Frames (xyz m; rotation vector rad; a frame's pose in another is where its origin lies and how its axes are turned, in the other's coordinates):
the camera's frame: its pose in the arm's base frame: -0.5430 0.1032 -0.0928 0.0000 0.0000 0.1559
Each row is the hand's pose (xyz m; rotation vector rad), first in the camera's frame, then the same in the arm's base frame.
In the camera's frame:
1: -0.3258 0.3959 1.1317 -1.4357 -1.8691 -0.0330
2: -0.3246 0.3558 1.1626 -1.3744 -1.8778 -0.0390
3: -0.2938 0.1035 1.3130 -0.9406 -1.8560 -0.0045
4: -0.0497 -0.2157 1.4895 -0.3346 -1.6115 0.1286
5: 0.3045 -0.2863 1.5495 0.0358 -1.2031 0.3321
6: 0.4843 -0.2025 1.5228 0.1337 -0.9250 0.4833
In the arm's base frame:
1: -0.9263 0.4437 1.0389 -1.2859 -1.9754 0.0430
2: -0.9189 0.4043 1.0698 -1.2240 -1.9791 0.0393
3: -0.8493 0.1598 1.2202 -0.7937 -1.9248 0.0906
4: -0.5586 -0.1176 1.3967 -0.2086 -1.6369 0.2475
5: -0.1977 -0.1323 1.4567 0.1301 -1.2031 0.4686
6: -0.0331 -0.0216 1.4300 0.2068 -0.9185 0.6275

